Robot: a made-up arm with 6 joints.
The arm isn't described. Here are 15 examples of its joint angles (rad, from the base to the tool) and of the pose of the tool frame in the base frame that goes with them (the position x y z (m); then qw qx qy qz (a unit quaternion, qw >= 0)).
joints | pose
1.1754 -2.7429 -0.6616 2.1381 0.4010 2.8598 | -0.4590 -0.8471 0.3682 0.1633 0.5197 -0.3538 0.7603
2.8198 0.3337 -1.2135 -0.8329 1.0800 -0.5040 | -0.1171 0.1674 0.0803 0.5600 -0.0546 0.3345 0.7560
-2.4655 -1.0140 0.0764 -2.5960 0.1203 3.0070 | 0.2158 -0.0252 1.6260 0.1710 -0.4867 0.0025 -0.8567
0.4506 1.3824 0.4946 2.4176 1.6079 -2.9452 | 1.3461 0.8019 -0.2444 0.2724 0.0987 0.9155 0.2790
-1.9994 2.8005 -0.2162 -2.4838 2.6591 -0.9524 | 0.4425 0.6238 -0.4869 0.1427 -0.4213 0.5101 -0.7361
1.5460 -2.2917 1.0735 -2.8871 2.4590 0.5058 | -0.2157 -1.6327 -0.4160 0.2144 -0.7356 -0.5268 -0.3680
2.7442 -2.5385 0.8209 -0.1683 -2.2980 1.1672 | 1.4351 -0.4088 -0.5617 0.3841 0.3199 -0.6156 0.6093
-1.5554 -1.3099 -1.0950 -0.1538 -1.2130 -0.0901 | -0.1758 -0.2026 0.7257 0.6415 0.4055 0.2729 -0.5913
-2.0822 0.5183 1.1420 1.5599 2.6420 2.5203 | -0.5599 -0.9936 1.7902 0.6130 0.7129 0.3334 -0.0699
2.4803 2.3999 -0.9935 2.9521 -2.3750 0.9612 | 0.2354 -0.4085 -0.0753 0.5743 0.0445 0.7549 0.3135
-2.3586 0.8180 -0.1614 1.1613 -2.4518 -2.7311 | -0.9860 -0.8796 0.1316 0.6756 0.2542 -0.1125 0.6828
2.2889 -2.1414 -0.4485 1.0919 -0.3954 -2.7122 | 0.7127 -0.6889 0.8651 0.2068 -0.7516 -0.3283 -0.5334
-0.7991 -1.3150 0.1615 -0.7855 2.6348 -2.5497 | -0.4994 0.3298 1.5386 0.1176 0.4640 0.2803 -0.8320
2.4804 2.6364 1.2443 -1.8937 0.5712 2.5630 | -0.3650 0.2112 -1.4521 0.1606 -0.7995 -0.1325 0.5634
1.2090 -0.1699 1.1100 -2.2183 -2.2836 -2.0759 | 0.0009 0.3108 2.0830 0.1482 -0.2921 0.8471 0.4186
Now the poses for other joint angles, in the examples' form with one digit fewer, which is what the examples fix.
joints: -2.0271 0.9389 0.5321 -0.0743 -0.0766 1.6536
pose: -0.872 -1.366 0.394 0.508 -0.223 0.673 -0.490
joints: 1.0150 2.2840 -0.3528 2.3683 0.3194 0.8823
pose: -0.218 -0.105 -0.835 0.390 0.085 0.140 -0.906
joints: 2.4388 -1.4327 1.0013 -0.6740 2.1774 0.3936
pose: 1.261 -0.883 1.186 0.102 -0.806 -0.179 0.555
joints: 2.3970 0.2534 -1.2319 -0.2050 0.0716 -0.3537
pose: -0.071 0.307 0.103 0.438 -0.506 0.417 0.615
